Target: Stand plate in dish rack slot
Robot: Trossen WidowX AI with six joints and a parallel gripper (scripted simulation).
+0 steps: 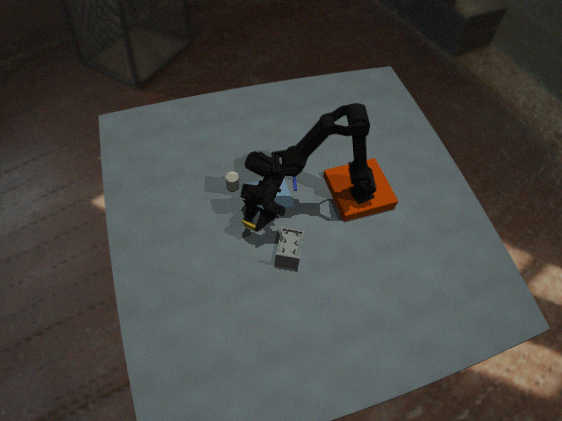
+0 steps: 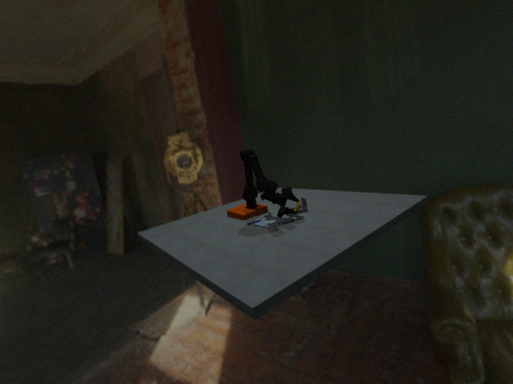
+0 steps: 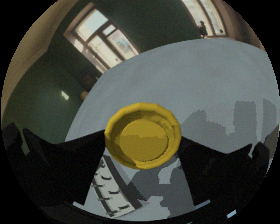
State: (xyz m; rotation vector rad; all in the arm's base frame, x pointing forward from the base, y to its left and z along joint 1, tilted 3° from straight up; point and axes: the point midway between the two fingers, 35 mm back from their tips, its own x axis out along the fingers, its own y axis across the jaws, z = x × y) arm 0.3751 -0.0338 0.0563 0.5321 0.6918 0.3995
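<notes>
My gripper tip is 9 cm to the right of the dish rack, 9 cm past it and 4 cm above it. Also, from my gripper tip: cream cup (21 cm to the right, 4 cm below, 3 cm behind); then light blue mat (13 cm to the right, 12 cm behind, 6 cm below); then yellow plate (right at my gripper tip).
</notes>
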